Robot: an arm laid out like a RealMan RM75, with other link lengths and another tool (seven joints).
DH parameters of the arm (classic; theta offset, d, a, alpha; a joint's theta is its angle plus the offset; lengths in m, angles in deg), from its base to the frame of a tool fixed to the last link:
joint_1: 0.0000 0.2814 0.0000 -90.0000
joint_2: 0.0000 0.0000 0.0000 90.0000
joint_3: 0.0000 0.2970 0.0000 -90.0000
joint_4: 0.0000 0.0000 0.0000 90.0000
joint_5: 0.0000 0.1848 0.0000 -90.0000
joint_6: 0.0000 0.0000 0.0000 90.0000
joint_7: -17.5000 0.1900 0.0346 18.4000
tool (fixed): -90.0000 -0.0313 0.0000 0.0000
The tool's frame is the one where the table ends.
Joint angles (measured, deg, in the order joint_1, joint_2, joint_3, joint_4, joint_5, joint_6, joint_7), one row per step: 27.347, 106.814, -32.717, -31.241, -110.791, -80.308, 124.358; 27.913, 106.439, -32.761, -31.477, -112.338, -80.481, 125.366; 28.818, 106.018, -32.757, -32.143, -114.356, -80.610, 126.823; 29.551, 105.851, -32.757, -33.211, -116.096, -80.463, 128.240; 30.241, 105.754, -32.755, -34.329, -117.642, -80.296, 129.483; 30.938, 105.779, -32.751, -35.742, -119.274, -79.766, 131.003; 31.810, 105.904, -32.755, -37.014, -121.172, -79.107, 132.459
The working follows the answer.
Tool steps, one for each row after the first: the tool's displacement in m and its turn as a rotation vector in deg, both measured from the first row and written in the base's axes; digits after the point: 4 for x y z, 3 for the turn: -0.0002, 0.0015, 0.0017, -1.135, -0.848, -0.224; -0.0017, 0.0052, 0.0049, -2.316, -2.104, -0.400; -0.0032, 0.0093, 0.0078, -2.953, -3.403, -0.665; -0.0049, 0.0136, 0.0107, -3.352, -4.671, -0.823; -0.0065, 0.0189, 0.0139, -3.405, -6.099, -1.282; -0.0086, 0.0247, 0.0158, -3.550, -7.659, -1.730
Tool pose at each row, in the base's axes (x y z in m, rotation vector in deg; rounded; the steps above come from the unrounded poses): 0.3558, 0.3330, 0.0841, -131.047, -23.040, -17.640; 0.3556, 0.3344, 0.0858, -132.154, -23.491, -18.581; 0.3541, 0.3382, 0.0890, -133.253, -24.217, -19.975; 0.3526, 0.3423, 0.0919, -133.828, -24.734, -21.545; 0.3509, 0.3465, 0.0948, -134.133, -25.301, -23.060; 0.3493, 0.3518, 0.0980, -134.145, -25.515, -24.963; 0.3472, 0.3576, 0.0999, -134.208, -25.830, -27.008

